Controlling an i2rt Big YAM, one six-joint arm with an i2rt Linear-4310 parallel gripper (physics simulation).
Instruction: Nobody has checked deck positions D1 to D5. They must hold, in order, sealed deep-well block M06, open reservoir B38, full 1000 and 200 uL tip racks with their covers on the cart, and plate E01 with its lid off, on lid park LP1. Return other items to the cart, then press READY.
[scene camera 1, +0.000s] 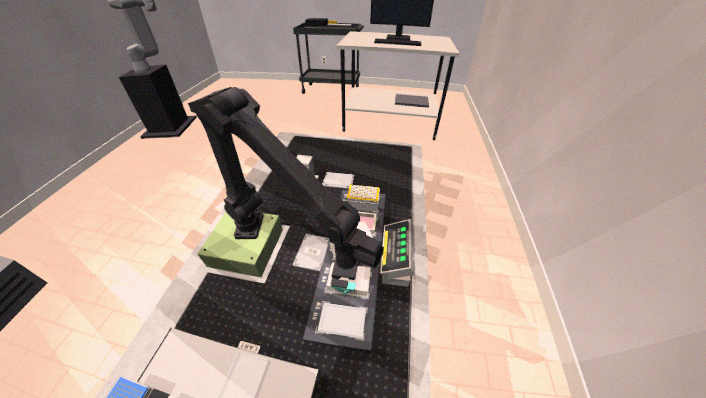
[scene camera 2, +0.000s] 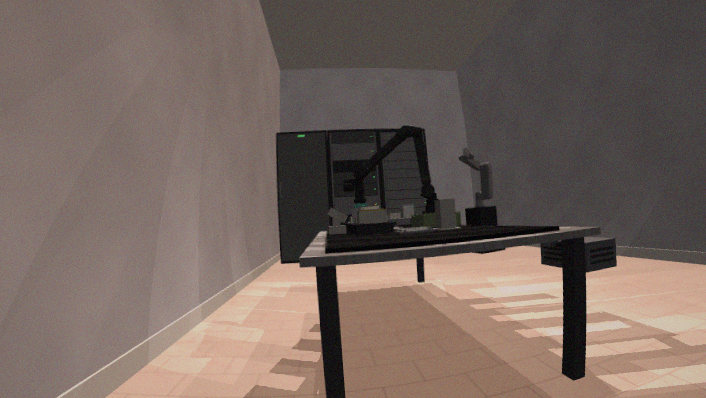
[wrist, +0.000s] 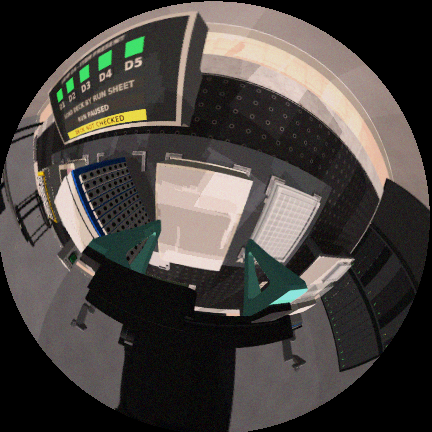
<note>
In view: the gripper (scene camera 1: 348, 279), a yellow-topped tip box (scene camera 1: 366, 198) and a cart tray (wrist: 320, 266).
The yellow-topped tip box also shows in the wrist view (wrist: 48, 177). The gripper also shows in the wrist view (wrist: 203, 234).
</note>
